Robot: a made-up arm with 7 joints. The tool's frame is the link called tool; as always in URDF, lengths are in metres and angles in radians. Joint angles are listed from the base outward.
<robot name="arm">
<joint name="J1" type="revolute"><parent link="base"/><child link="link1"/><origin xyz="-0.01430 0.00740 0.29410" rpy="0.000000 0.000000 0.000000"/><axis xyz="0 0.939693 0.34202"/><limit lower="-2.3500" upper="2.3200"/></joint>
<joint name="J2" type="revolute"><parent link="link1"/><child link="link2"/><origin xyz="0.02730 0.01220 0.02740" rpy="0.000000 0.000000 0.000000"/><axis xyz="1 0 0"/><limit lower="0.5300" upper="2.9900"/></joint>
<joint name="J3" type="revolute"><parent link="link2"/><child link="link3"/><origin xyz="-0.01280 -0.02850 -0.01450" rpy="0.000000 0.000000 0.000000"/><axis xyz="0 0 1"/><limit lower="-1.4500" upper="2.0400"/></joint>
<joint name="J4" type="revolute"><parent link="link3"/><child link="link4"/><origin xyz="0.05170 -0.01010 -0.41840" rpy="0.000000 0.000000 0.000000"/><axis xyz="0 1 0"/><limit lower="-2.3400" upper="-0.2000"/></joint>
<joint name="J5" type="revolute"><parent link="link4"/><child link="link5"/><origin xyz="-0.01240 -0.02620 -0.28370" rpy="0.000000 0.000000 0.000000"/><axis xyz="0 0 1"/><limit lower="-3.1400" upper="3.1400"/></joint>
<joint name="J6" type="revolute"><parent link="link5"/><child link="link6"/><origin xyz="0.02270 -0.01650 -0.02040" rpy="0.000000 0.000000 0.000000"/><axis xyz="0 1 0"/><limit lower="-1.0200" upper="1.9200"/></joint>
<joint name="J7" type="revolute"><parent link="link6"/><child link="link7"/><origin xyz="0.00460 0.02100 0.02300" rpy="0.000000 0.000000 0.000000"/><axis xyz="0 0 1"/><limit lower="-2.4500" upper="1.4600"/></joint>
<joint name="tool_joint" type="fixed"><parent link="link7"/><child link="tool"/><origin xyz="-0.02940 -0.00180 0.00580" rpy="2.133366 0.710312 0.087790"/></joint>
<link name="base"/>
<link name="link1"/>
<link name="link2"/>
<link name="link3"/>
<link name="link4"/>
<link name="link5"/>
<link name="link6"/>
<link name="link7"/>
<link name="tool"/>
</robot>
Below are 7 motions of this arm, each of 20 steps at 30 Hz.
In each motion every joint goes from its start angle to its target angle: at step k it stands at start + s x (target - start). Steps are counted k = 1, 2, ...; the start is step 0. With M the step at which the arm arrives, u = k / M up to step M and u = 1 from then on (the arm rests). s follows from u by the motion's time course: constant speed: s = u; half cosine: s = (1 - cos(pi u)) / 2; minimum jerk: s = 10 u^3 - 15 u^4 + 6 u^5.
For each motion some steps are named. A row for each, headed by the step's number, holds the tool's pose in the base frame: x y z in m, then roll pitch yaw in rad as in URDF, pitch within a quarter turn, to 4 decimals.
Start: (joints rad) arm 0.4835 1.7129 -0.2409 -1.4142 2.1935 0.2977 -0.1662
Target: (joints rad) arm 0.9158 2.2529 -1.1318 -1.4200 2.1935 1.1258 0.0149
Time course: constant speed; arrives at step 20
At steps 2, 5, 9, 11, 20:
2: 0.1383 0.5815 0.1469 2.0359 0.2699 0.5451
5: 0.1034 0.5947 0.1590 2.1990 0.5312 0.6461
9: 0.0597 0.6113 0.1880 2.5529 0.8185 0.9631
11: 0.0401 0.6186 0.2078 2.8228 0.9043 1.2295
20: -0.0146 0.6369 0.3334 -2.4013 0.5518 2.3798

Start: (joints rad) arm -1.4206 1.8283 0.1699 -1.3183 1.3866 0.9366 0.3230
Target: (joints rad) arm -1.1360 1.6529 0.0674 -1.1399 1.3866 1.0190 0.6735
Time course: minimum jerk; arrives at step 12
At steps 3, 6, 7, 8, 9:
3: 0.0611 0.3918 0.7685 0.8625 -1.2503 1.0899
6: 0.1423 0.4089 0.7475 0.9877 -0.9687 0.9108
7: 0.1726 0.4160 0.7351 0.9999 -0.8560 0.8858
8: 0.1989 0.4224 0.7220 1.0050 -0.7548 0.8732
9: 0.2188 0.4276 0.7106 1.0068 -0.6757 0.8683

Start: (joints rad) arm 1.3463 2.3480 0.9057 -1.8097 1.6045 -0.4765 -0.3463
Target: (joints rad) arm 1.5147 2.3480 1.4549 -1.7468 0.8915 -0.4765 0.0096
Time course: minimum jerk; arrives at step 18
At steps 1, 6, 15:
1: 0.4070 0.3366 0.2310 2.7235 -0.5566 -1.0348
6: 0.4214 0.3220 0.2461 2.8122 -0.5852 -1.1787
15: 0.4563 0.2794 0.3126 -3.1115 -0.5488 -1.6486

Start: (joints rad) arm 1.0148 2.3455 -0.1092 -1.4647 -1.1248 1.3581 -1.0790
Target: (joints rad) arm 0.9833 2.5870 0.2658 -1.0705 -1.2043 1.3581 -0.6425
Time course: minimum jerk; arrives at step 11
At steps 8, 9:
8: 0.4321 0.4832 0.3513 0.0483 -0.3234 0.3992
9: 0.4480 0.4739 0.3656 0.0316 -0.3427 0.3586

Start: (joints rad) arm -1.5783 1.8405 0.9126 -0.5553 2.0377 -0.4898 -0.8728
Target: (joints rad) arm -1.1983 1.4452 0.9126 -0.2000 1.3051 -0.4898 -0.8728
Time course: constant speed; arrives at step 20
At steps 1, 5, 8, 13, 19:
1: -0.0386 0.6304 0.6898 -0.1093 0.4290 2.6327
5: 0.0429 0.6410 0.6723 0.0854 0.2603 2.6905
8: 0.1017 0.6463 0.6501 0.2155 0.1199 2.7101
13: 0.1926 0.6498 0.5967 0.4168 -0.1301 2.6990
19: 0.2847 0.6448 0.5091 0.6673 -0.4376 2.6042

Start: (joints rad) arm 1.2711 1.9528 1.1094 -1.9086 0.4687 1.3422 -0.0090
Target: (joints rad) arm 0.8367 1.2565 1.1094 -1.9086 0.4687 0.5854 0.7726
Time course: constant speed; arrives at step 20
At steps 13, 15, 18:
13: 0.1624 0.4243 0.3444 2.9287 -0.5378 0.2186
15: 0.1452 0.4320 0.3359 2.7923 -0.6528 0.2717
18: 0.1217 0.4408 0.3193 2.5466 -0.8101 0.3952

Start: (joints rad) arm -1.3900 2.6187 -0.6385 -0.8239 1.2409 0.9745 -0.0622
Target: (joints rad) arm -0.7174 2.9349 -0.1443 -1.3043 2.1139 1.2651 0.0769
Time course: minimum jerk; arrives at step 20
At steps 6, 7, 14, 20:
6: -0.2493 0.4437 0.7837 1.9557 -0.9174 1.4323
7: -0.2430 0.4213 0.8014 1.9812 -0.9314 1.3600
14: -0.1188 0.2211 0.9139 2.4006 -0.7698 0.5917
20: -0.0657 0.1668 0.9267 2.4749 -0.6253 0.4420

